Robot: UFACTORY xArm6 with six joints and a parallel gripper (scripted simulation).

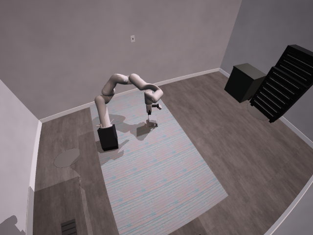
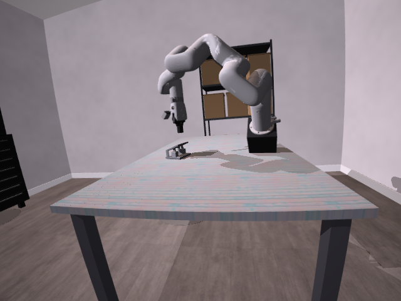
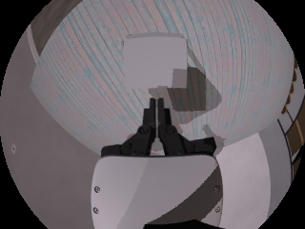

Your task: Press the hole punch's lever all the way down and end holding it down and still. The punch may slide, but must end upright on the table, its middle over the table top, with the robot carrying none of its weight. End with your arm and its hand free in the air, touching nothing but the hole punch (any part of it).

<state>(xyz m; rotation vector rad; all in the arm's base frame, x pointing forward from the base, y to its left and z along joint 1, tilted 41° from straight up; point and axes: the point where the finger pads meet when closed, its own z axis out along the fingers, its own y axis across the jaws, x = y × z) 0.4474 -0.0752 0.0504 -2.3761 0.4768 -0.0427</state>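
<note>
My gripper is now 30 mm short of the hole punch lever, 10 mm to the left of it and 110 mm above it. The rest, counted from my hand: hole punch (40 mm ahead, 10 mm to the right, 130 mm below).
</note>
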